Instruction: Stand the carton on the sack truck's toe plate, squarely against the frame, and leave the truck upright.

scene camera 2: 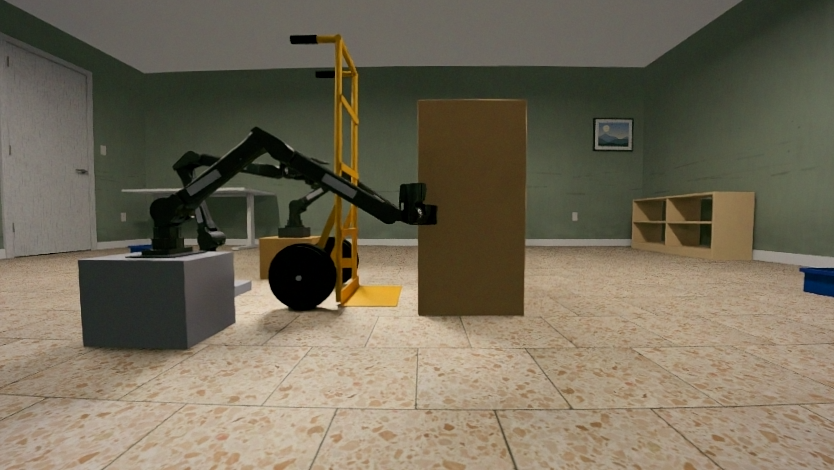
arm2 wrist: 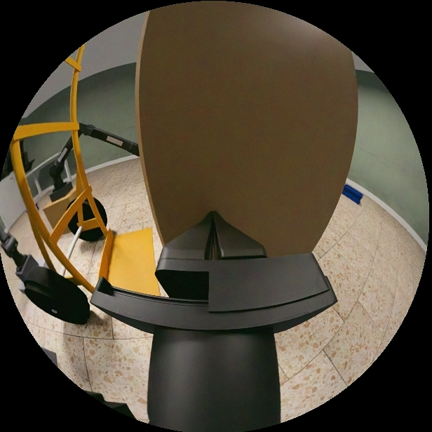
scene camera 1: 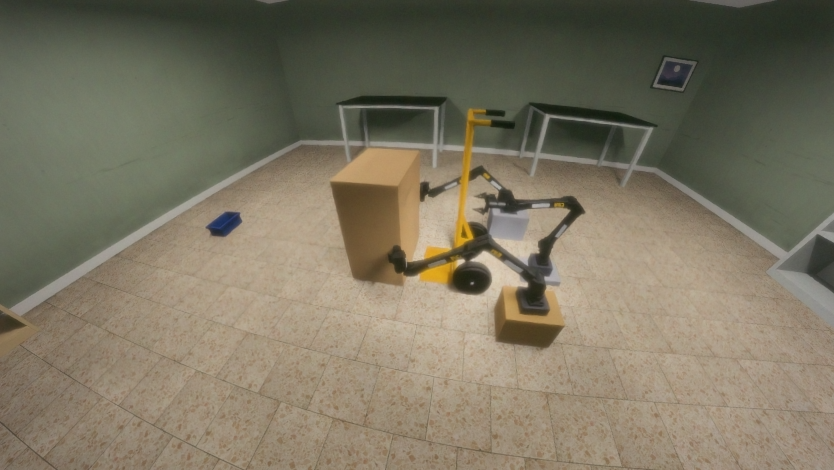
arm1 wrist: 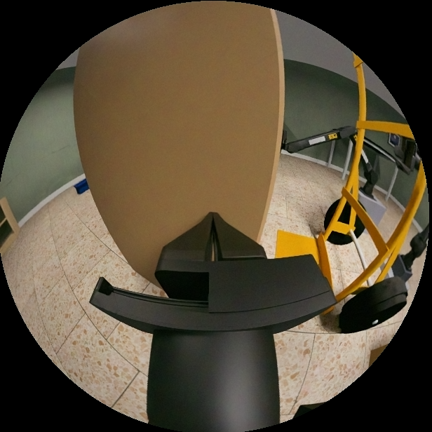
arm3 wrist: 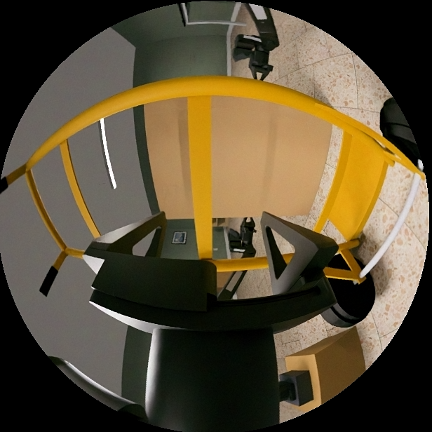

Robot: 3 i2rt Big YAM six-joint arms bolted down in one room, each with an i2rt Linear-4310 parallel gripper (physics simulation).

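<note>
The tall brown carton (arm1 wrist: 180,125) (arm2 wrist: 250,125) (arm3 wrist: 270,160) (scene camera 1: 370,227) (scene camera 2: 472,245) stands upright on the floor, a small gap beyond the toe plate (arm1 wrist: 295,245) (arm2 wrist: 132,260) (scene camera 1: 434,265) (scene camera 2: 373,296). The yellow sack truck (arm1 wrist: 361,100) (arm2 wrist: 74,100) (arm3 wrist: 200,175) (scene camera 1: 465,169) (scene camera 2: 338,128) stands upright. Arm1's gripper (arm1 wrist: 214,216) is shut and empty, its tips close before one side face of the carton. Arm2's gripper (arm2 wrist: 214,216) is shut and empty, close before another side face. Contact cannot be told. Arm3's gripper (arm3 wrist: 214,217) is open behind the truck's frame, a crossbar beyond its fingers.
A blue bin (scene camera 1: 224,223) (scene camera 2: 819,281) lies on the floor beyond the carton. Black wheels (scene camera 1: 471,277) (scene camera 2: 302,277) flank the truck. Two arms in scene camera 1 reach past the truck on either side. Two tables (scene camera 1: 391,101) (scene camera 1: 589,113) stand at the back wall there.
</note>
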